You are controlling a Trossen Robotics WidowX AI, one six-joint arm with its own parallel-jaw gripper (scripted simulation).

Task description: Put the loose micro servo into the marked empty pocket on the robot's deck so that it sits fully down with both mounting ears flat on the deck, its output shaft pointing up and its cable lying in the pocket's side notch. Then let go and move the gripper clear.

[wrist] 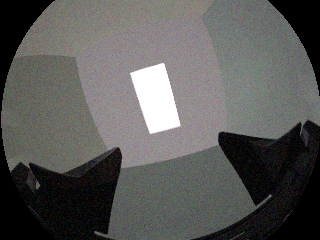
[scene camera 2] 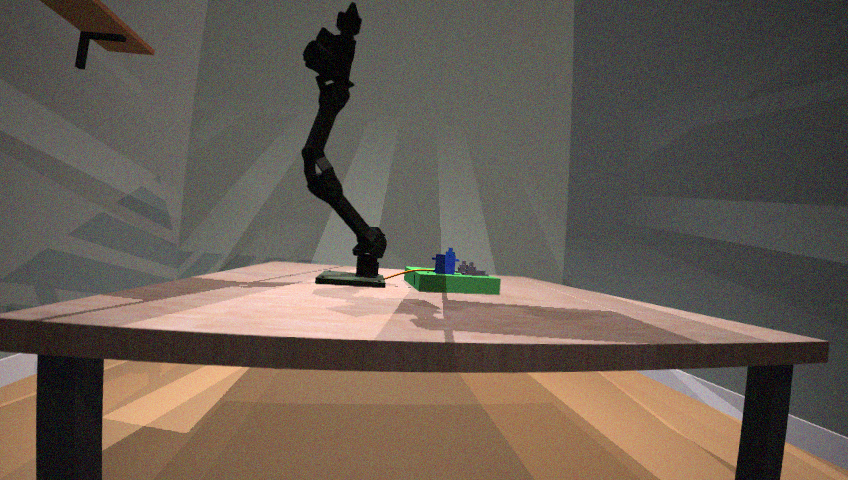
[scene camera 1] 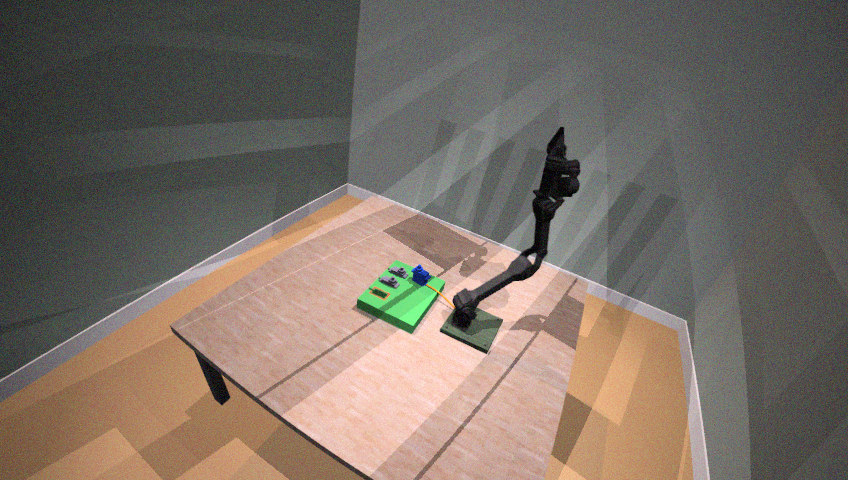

Note:
My gripper is open and holds nothing. Also in view: a green deck.
My gripper also shows in the wrist view.

